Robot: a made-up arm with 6 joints.
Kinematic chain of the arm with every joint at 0, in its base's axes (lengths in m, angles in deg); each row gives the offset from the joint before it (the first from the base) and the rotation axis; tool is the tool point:
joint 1: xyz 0 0 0.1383 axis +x
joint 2: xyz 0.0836 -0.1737 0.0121 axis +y
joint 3: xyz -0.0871 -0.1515 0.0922 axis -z
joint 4: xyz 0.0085 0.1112 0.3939 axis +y
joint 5: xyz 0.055 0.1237 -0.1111 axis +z
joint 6: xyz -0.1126 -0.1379 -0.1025 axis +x
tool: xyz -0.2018 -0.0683 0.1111
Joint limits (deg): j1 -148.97..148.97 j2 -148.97..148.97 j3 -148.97..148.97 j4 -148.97..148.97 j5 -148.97..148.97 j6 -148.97..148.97
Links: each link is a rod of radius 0.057 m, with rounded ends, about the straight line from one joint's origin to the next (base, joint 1, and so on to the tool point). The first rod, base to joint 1, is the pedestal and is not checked.
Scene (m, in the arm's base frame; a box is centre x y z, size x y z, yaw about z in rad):
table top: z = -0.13
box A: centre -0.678 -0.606 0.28 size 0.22 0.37 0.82 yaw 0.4
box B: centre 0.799 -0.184 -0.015 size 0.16 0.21 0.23 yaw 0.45
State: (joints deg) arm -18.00 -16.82 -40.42 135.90 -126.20 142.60
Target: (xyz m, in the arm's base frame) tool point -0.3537 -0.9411 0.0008
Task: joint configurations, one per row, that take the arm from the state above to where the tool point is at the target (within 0.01 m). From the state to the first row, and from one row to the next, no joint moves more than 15 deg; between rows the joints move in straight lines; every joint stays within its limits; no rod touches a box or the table.
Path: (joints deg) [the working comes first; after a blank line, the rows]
Joints at the target: 36.27 7.46 -103.80 111.13 -148.97 148.97
Straight joint move there: touches box A.

1: -8.85 -5.22 -50.40 135.73 -117.96 144.19
2: 0.31 6.39 -60.38 135.56 -109.72 145.78
3: 9.46 17.99 -70.36 135.39 -101.48 147.38
4: 18.61 29.60 -80.34 135.22 -93.25 148.97
5: 23.02 24.06 -86.21 129.20 -107.18 148.97
6: 27.44 18.53 -92.07 123.18 -121.11 148.97
7: 31.85 13.00 -97.94 117.16 -135.04 148.97
8: 36.27 7.46 -103.80 111.13 -148.97 148.97

